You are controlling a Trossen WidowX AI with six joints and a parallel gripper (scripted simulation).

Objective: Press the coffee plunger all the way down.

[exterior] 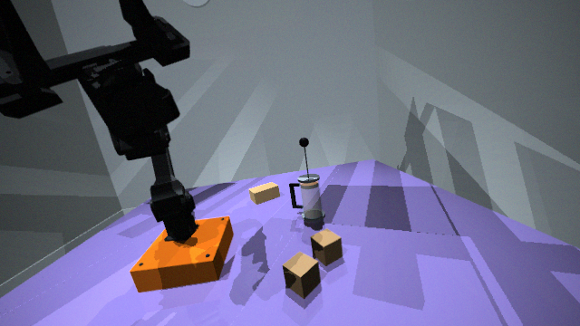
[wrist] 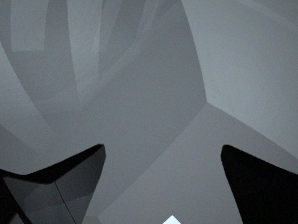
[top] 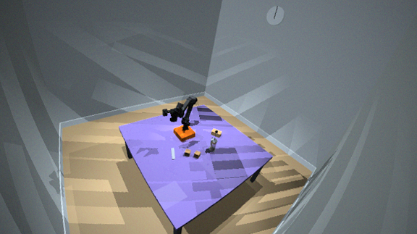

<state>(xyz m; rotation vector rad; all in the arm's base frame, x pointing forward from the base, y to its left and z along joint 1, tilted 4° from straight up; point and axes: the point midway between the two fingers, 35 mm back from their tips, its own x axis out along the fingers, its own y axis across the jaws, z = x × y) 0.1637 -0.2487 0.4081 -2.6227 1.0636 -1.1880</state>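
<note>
My gripper tip is now 450 mm to the right of the glass coffee press, 350 mm above it and 140 mm short of it.
</note>
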